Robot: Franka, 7 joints.
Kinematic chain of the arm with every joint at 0, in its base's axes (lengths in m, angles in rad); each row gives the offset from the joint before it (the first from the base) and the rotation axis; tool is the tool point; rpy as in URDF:
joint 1: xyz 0 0 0.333 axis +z
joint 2: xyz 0 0 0 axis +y
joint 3: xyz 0 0 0.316 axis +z
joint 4: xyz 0.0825 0 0 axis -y
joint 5: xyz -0.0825 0 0.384 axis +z
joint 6: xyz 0 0 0 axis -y
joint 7: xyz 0.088 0 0 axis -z
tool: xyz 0 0 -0.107 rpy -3.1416 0 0
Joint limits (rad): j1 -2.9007..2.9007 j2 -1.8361..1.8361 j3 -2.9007..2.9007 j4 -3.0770..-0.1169 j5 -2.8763..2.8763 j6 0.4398..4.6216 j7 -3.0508..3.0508
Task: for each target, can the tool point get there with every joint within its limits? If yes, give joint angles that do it. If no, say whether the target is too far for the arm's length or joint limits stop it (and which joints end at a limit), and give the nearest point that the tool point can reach.
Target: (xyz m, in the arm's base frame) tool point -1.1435 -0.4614 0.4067
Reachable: no: too far | nearest point -0.7942 -0.3204 0.3842 | short by 0.377 m
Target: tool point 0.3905 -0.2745 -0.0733
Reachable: yes | joints -1.1564 1.2439 0.2788 -1.9957 2.1446 1.4913 -2.2641
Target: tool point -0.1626 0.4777 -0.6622
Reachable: no: too far | nearest point -0.1353 0.3974 -0.3429 | short by 0.330 m
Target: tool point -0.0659 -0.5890 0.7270
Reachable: yes | joints -2.3101 0.2294 0.6405 -1.6414 -0.4074 3.8007 0.6676
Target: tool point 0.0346 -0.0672 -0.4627
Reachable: no: joint limits stop it (at a limit: joint 2) | nearest point 0.0539 -0.1046 -0.3343 | short by 0.135 m
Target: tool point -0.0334 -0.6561 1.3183
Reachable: no: too far | nearest point -0.0242 -0.4753 1.0468 | short by 0.326 m
